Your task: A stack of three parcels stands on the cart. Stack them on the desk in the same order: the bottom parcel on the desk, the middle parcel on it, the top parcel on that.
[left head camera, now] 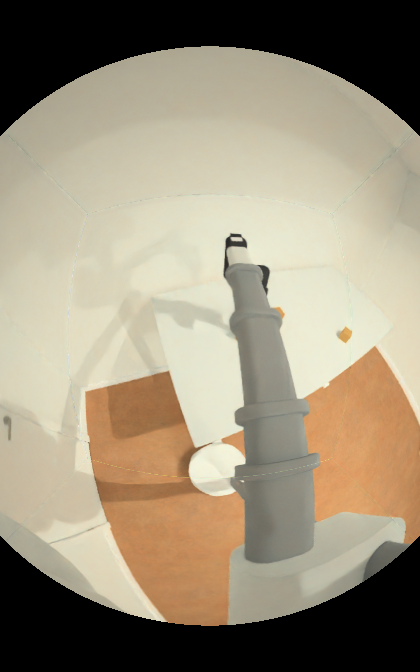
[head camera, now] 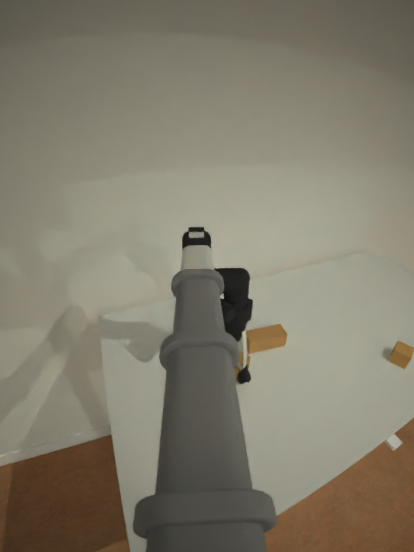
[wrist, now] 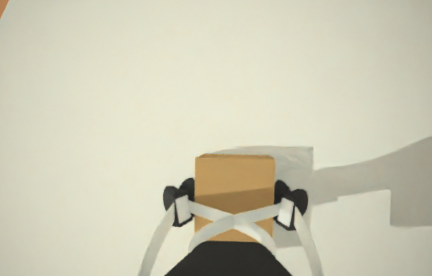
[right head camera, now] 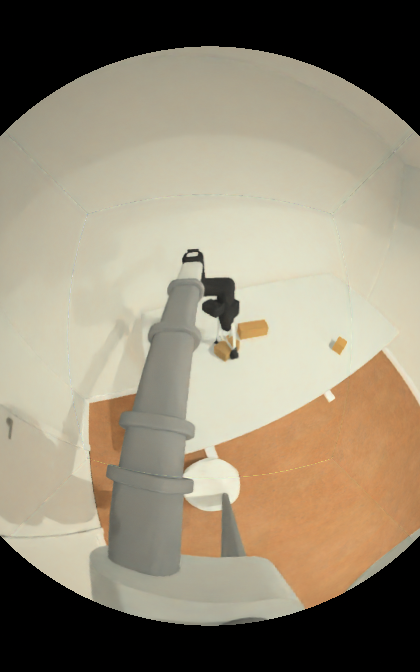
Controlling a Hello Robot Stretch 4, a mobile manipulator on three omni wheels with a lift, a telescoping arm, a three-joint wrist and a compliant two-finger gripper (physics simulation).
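Frame: origin at the robot's base, x ahead, y left, z up, level; centimetres.
Seen in the pictures: gripper, fingertip midpoint: (wrist: 233, 194).
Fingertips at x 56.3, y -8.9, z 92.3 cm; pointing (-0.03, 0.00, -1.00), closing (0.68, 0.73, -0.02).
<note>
Offsets run from my fingertips to a thing's top centre. Level surfaces: height alone.
My gripper (right head camera: 225, 348) (wrist: 233, 194) is shut on an orange-brown parcel @[dx +0.6, dy -0.4, dz +4.9 cm] (right head camera: 222, 351) (wrist: 234, 172), fingertips on two opposite sides. It is over the white desk @[dz +0.0 cm] (head camera: 310, 435) (left head camera: 200, 375) (right head camera: 280, 370) (wrist: 100, 100); its shadow is offset in the wrist view, and its exact height cannot be told. A longer parcel @[dx +11.1, dy -12.3, dz +5.1 cm] (head camera: 266, 338) (right head camera: 252, 329) lies on the desk beside the gripper; part of it shows past the arm in the left head view (left head camera: 280, 312). A small parcel @[dx +0.1, dy -54.5, dz +4.9 cm] (head camera: 401, 355) (left head camera: 345, 334) (right head camera: 340, 345) lies apart, farther right. The cart is not identifiable.
The grey telescoping arm (head camera: 202, 425) (left head camera: 270, 390) (right head camera: 160, 380) reaches over the desk and hides part of it. A wall stands behind the desk. A white round disc (left head camera: 212, 470) (right head camera: 207, 480) is by the desk's near edge, above or on the orange-brown floor (left head camera: 150, 530) (right head camera: 300, 475).
</note>
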